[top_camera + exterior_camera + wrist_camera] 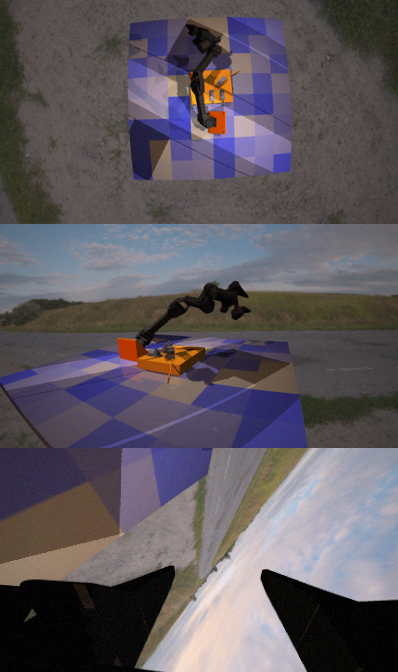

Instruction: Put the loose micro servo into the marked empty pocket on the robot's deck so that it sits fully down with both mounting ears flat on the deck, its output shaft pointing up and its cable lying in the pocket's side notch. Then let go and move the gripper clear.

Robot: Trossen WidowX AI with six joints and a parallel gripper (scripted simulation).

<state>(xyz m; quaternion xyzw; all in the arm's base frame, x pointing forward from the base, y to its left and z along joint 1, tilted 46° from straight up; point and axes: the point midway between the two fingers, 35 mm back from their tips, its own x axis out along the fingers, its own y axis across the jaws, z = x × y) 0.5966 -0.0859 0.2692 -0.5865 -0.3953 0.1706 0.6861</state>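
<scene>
Now: gripper tip 320 mm past the orange deck, 270 mm above it and 140 mm to the left of it.
</scene>
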